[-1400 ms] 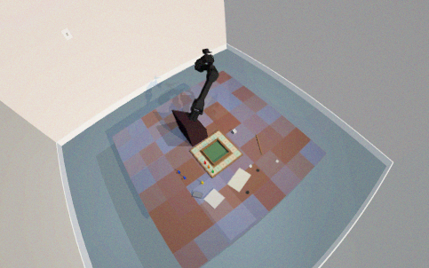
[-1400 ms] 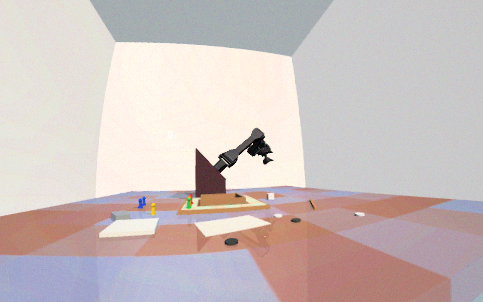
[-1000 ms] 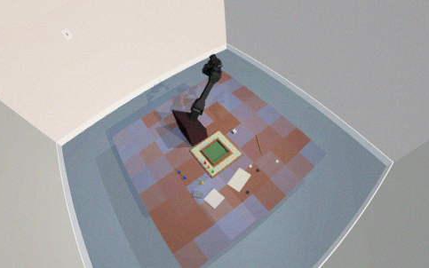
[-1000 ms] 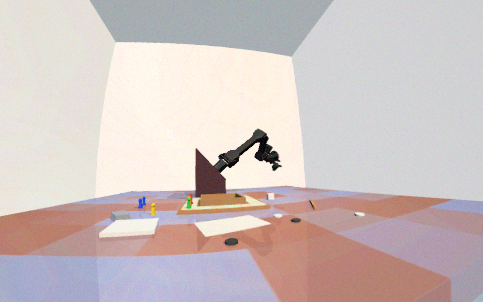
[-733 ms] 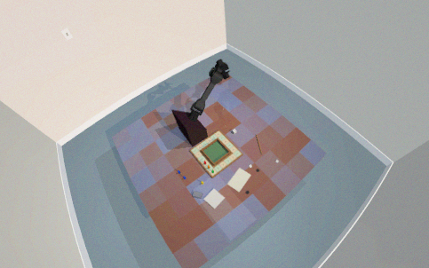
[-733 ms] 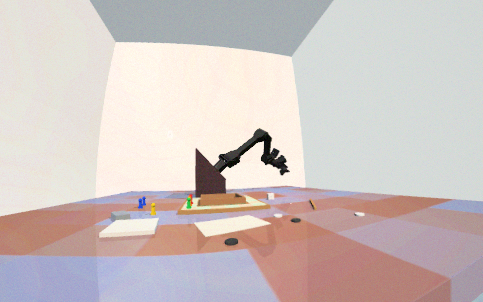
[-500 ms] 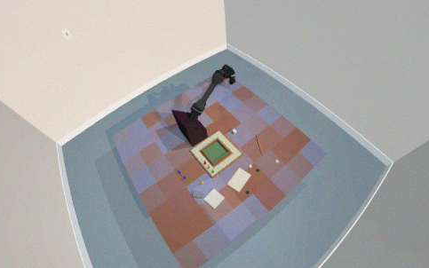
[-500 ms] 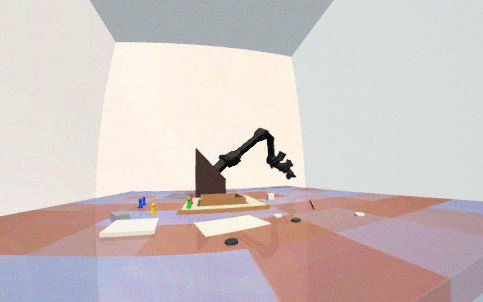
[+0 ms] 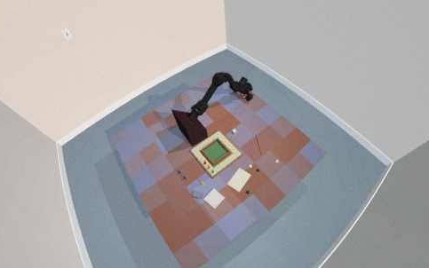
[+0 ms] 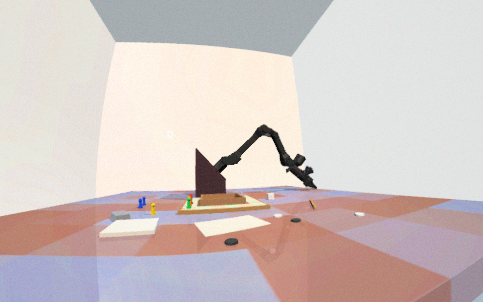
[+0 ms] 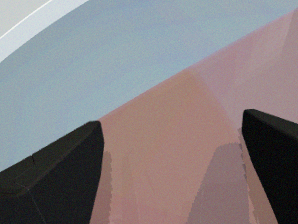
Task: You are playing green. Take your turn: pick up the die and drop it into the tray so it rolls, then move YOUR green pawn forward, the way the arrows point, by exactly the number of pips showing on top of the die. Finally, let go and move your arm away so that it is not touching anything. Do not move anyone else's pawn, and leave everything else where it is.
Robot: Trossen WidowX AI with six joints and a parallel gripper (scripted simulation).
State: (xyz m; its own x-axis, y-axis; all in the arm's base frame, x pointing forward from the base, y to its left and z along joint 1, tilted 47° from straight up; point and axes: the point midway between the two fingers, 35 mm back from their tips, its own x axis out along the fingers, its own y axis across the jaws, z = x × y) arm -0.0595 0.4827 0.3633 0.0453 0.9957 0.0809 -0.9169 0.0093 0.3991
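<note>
My gripper tip is 250 mm short of the white die and 380 mm to the left of it. The rest, counted from my gripper tip: orange pawn (410 mm ahead, 700 mm to the right, 10 mm above); thin stick (450 mm ahead, 280 mm to the right, 10 mm below); red pawn (360 mm ahead, 700 mm to the right, 10 mm above).
</note>
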